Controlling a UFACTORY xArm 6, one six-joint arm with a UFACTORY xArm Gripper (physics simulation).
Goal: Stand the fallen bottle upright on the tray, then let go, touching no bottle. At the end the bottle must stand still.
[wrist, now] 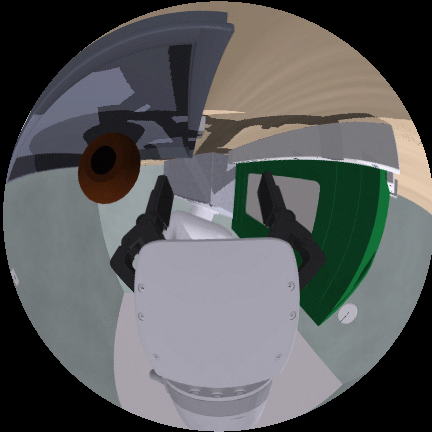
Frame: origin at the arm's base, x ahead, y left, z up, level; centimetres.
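Where they show: gripper, between the fingertips: (214, 181); arm's base, origin of its link: (203, 205).
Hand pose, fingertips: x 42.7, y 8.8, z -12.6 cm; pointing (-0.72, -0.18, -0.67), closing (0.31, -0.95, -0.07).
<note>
Things, the pixels of their centre, and the offset from my fingertips. "spot": a spot on its surface instead. Level surfaces: height alone.
- brown bottle, middle of its body: (108, 167) dx -2.2, dy +11.2, dz -1.9 cm
- dark grey tray, a spot on its surface: (212, 55) spot: dx +10.6, dy +3.4, dz -3.6 cm
- green crate, middle of its body: (312, 205) dx -1.2, dy -17.4, dz +2.6 cm
- wooden table, height of its surface: dz -6.1 cm
The brown bottle (122, 175) lies in the dark grey tray (212, 55) at the upper left of the wrist view. Its neck end and dark round mouth face the camera, so its length and base are mostly hidden. My gripper (214, 181) is open with nothing between its black fingers. The bottle is to the left of the left finger in the view, apart from it. The tray's near rim and corner loom large at the top left, with dark shadows across its inside.
A green crate (350, 210) with a pale panel and a grey strip along its upper edge in the view stands at the right, behind the right finger. A grey block (189, 175) and a white arm part show between the fingers. The wooden table (300, 65) spans the top right.
</note>
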